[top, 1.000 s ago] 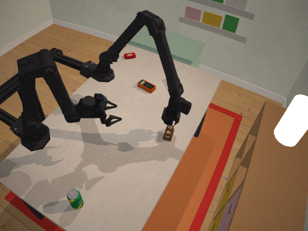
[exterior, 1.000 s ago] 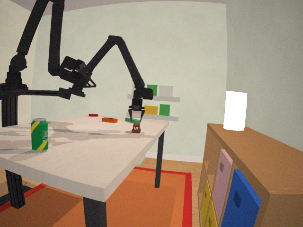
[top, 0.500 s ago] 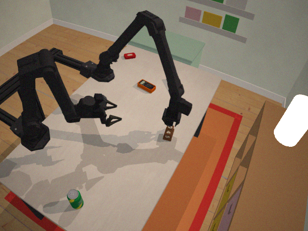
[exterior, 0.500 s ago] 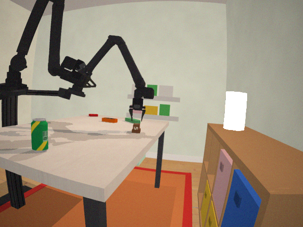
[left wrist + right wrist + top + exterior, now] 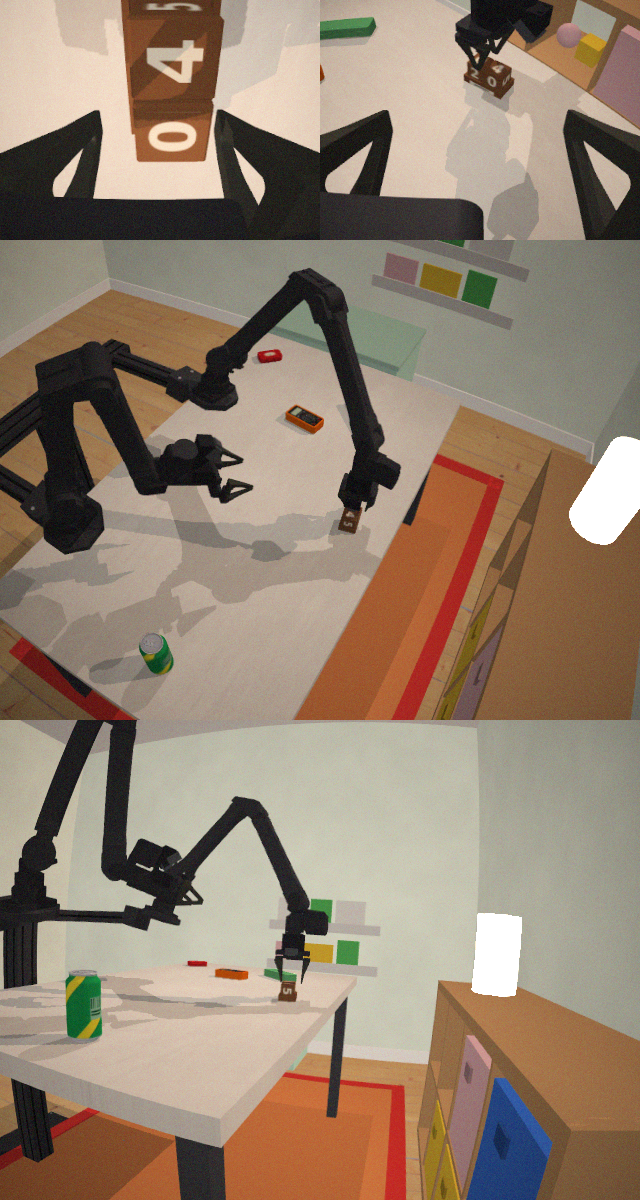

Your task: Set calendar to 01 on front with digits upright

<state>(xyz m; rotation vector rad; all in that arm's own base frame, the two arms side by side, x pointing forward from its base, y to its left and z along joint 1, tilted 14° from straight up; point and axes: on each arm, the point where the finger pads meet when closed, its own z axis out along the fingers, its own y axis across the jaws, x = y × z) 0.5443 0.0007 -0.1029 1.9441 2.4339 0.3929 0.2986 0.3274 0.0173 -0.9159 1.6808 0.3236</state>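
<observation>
Now: left hand 30 mm above the brown number cube, 10 mm to the right of it and 10 mm past it. The rest, counted from my left hand: red item 670 mm behind, 590 mm to the left, 40 mm below; brown tray 50 mm below, 10 mm to the right, 10 mm behind; orange multimeter 340 mm behind, 300 mm to the left, 40 mm below.
</observation>
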